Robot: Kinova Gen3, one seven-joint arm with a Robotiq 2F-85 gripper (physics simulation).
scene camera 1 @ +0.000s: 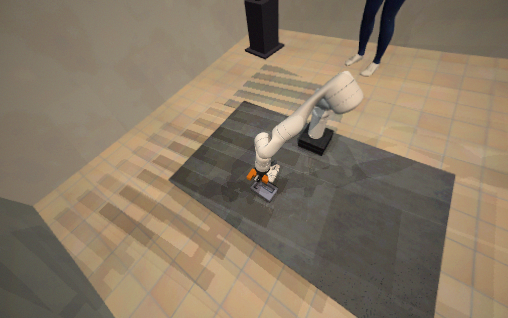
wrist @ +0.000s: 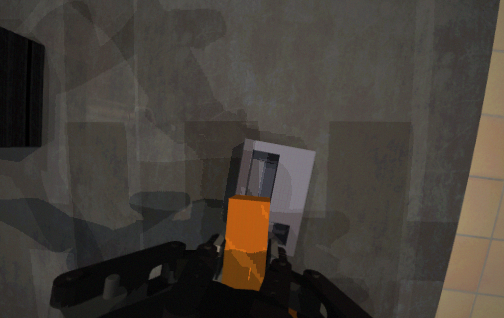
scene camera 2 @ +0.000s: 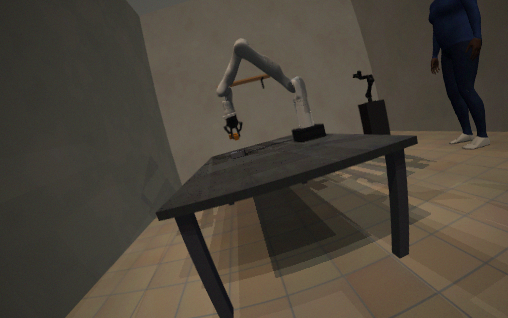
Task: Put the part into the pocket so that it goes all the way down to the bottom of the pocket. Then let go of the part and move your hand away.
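Places are measured from the arm's base along level axes (x ahead, y left, z up), in millimetres.
Pixels of known places: gripper, fingertip midpoint: (scene camera 1: 261,178) (wrist: 248,245) (scene camera 2: 236,138); arm's base, origin of the base link: (scene camera 1: 315,133) (scene camera 2: 307,126).
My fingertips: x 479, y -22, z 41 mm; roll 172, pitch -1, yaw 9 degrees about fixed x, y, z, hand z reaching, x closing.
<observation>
Ahead of a thing's pixels: the offset from my fingertips to its middle. "spot": to the spot under its first point. Level surfaces: height alone.
The orange part @(17 mm ahead, 8 mm right, 13 mm up) (scene camera 1: 251,175) (scene camera 2: 234,136) (wrist: 248,220) is between the fingers of my gripper (scene camera 1: 258,178) (scene camera 2: 233,131) (wrist: 248,245), which is shut on it. Part and gripper are in the air above the table, with a gap below them in scene camera 2. The grey block @(11 mm ahead, 21 mm left, 102 mm down) (scene camera 1: 269,196) (wrist: 292,187) lies on the table under them. In the wrist view its pocket @(spot: 5 mm back, 46 mm left, 115 mm down) (wrist: 264,172) shows as a long dark slot beyond the part, and a short dark opening shows right of the part. The slot leans slightly clockwise from the part's long edges. The part hides the pocket's near-left portion.
The dark table @(120 mm down) (scene camera 1: 370,215) (scene camera 2: 280,170) carries the robot's black base (scene camera 1: 315,141) (scene camera 2: 308,133), well away from the block. A black pedestal (scene camera 1: 263,27) (scene camera 2: 375,117) and a person (scene camera 1: 372,37) (scene camera 2: 457,75) stand on the floor beyond the table.
</observation>
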